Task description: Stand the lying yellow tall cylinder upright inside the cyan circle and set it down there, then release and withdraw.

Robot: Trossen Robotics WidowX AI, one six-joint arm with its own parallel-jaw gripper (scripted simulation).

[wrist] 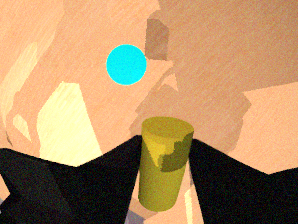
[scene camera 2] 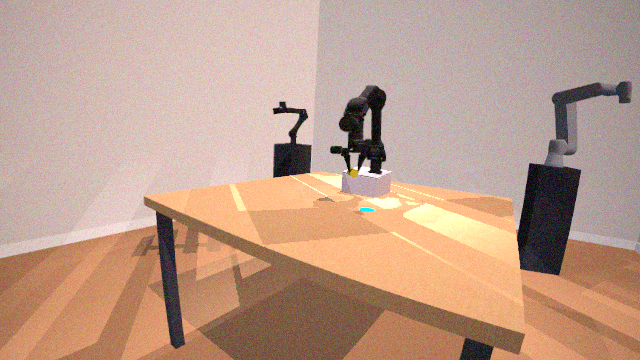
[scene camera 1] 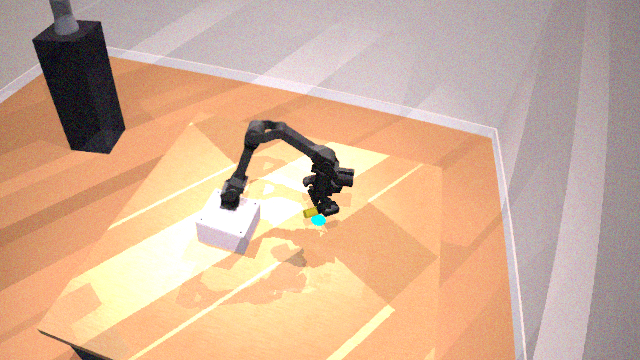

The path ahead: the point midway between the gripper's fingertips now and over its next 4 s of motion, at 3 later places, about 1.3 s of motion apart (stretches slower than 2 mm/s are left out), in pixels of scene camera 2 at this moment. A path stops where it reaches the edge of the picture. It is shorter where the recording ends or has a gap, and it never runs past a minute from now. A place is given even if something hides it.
My gripper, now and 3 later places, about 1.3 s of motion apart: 353,172; 370,175; 369,185; 366,190
